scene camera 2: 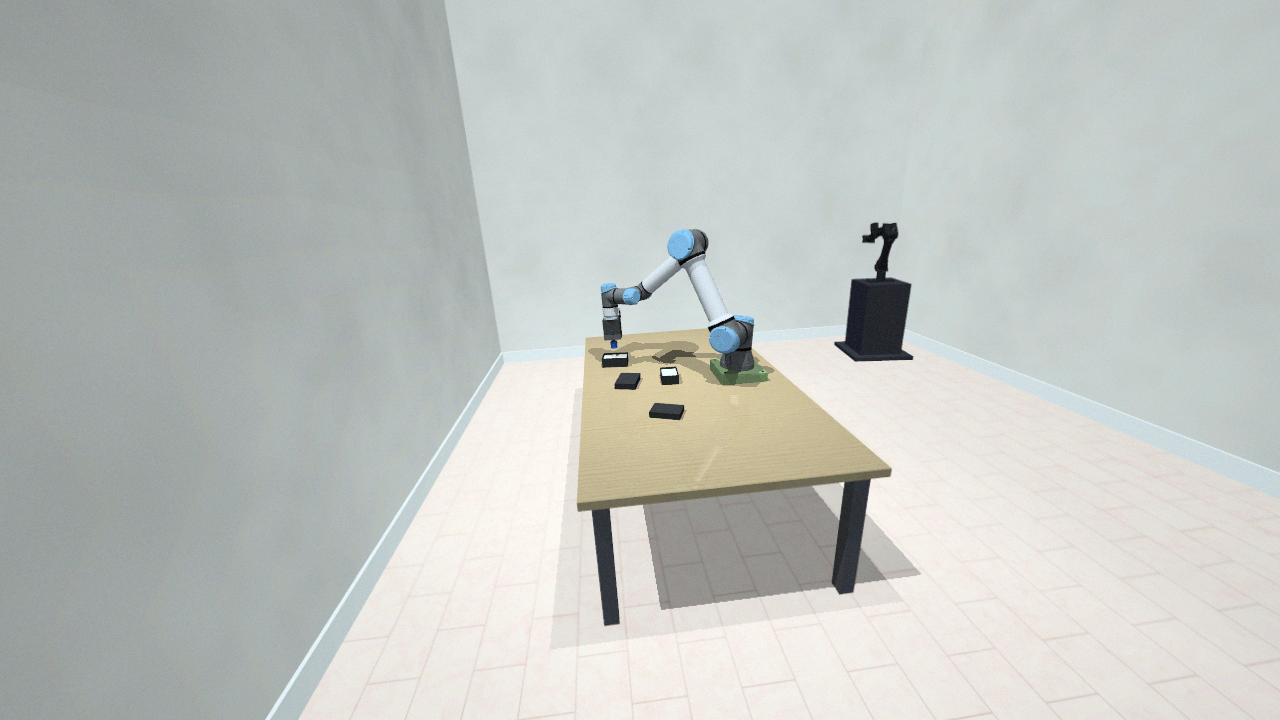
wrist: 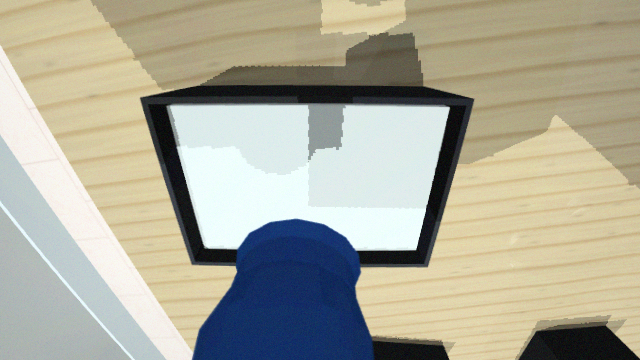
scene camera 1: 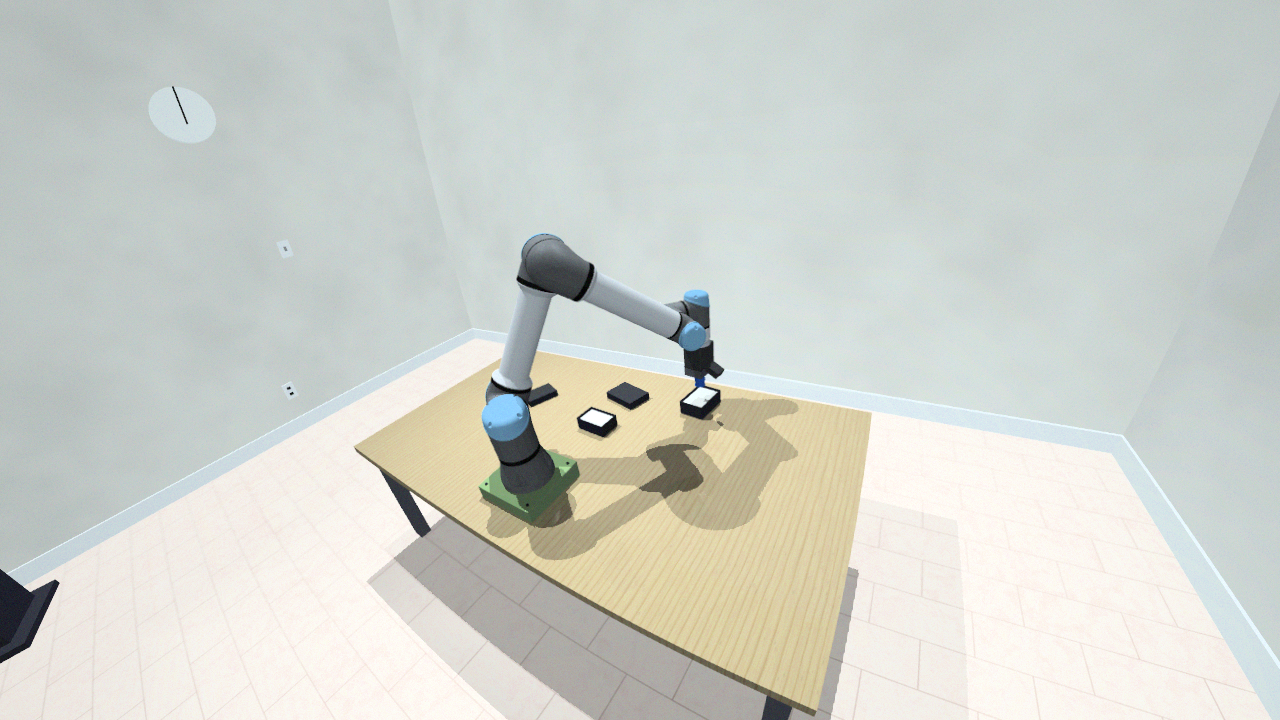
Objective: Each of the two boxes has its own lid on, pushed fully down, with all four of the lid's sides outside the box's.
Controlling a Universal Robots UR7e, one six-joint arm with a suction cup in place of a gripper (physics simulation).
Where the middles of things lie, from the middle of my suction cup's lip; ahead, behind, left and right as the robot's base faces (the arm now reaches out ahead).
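Larger box [scene camera 1: 698, 403], 8 cm below my suction cup. Smaller box [scene camera 1: 596, 421], 23 cm to the left of my suction cup, 27 cm behind, 8 cm below. Larger dark lid [scene camera 1: 625, 394], 9 cm below my suction cup, 8 cm behind, 26 cm to the left. Going by their middles, of the things named here, larger box nearest to my suction cup, smaller box farthest from it.
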